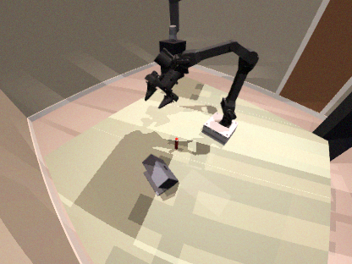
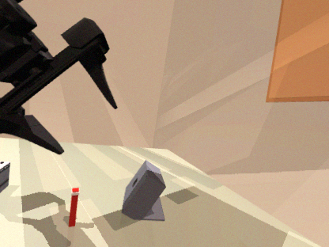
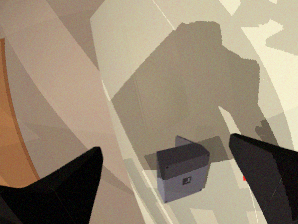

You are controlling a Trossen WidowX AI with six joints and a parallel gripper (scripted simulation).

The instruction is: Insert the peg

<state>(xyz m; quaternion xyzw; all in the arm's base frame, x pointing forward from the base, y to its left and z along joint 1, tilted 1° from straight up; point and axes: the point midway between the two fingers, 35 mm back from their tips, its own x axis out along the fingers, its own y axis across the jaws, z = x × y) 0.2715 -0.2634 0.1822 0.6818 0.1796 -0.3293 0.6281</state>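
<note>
Right now my gripper tip is 170 mm above the red square peg, 130 mm to the right of it and 10 mm past it. From my gripper tip the other things lie so: sloped grey panel: 180 mm to the left, 170 mm below, 160 mm ahead.
</note>
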